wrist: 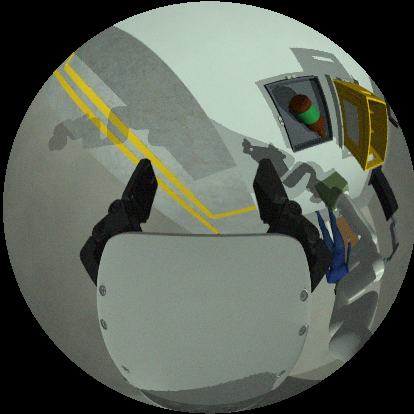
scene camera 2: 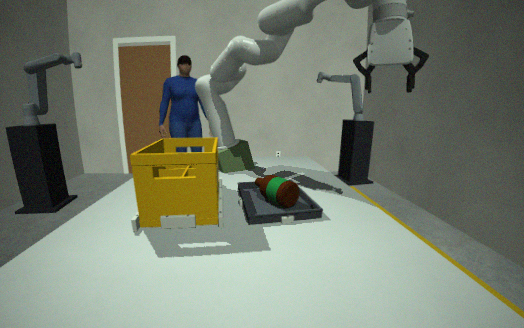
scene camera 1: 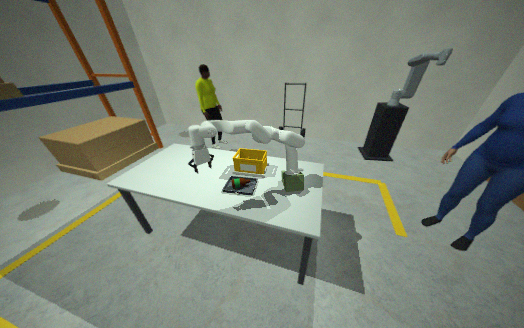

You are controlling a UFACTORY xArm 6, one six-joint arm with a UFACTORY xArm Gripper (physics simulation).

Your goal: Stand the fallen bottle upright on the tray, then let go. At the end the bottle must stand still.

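Frame: origin at the arm's base, x ahead, y left, z up, level; millimetres.
Seen in the pictures: gripper, fingertip midpoint: (wrist: 204,169) (scene camera 2: 388,92) (scene camera 1: 203,170); arm's base at its link origin: (wrist: 340,199) (scene camera 2: 226,144) (scene camera 1: 292,172).
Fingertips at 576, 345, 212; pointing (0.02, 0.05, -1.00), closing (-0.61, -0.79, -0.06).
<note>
Pixels of each thing's top centre, then the offset from my fingertips to it, as dx, dy, dz. Level surfaces: height alone.
- brown bottle at its top centre: (scene camera 2: 273,176) (wrist: 318,123) (scene camera 1: 240,178) -157, -239, -242
- dark tray at its top centre: (scene camera 2: 274,193) (wrist: 308,114) (scene camera 1: 240,183) -150, -237, -295
- yellow crate at its top centre: (scene camera 2: 182,144) (scene camera 1: 250,154) -185, -492, -146
- white table at its surface level: dz -321
A brown bottle (scene camera 1: 238,183) (scene camera 2: 278,191) (wrist: 307,114) with a green band lies on its side on the dark tray (scene camera 1: 226,190) (scene camera 2: 257,218) (wrist: 297,148). Its neck points toward the arm's base, and its bottom faces scene camera 2. My gripper (scene camera 1: 204,167) (scene camera 2: 389,90) (wrist: 204,169) is open and empty. It hangs fingers down, high above table level and well to the side of the tray. In the wrist view the floor shows between the fingers, and the bottle and tray are at the upper right.
A yellow crate (scene camera 1: 251,164) (scene camera 2: 177,200) (wrist: 354,120) stands beside the tray on the white table (scene camera 1: 165,175) (scene camera 2: 280,285) (wrist: 225,65). The arm stands on a green base block (scene camera 1: 293,181) (scene camera 2: 236,157) (wrist: 332,188) at one end of the table. Two people stand away from the table.
</note>
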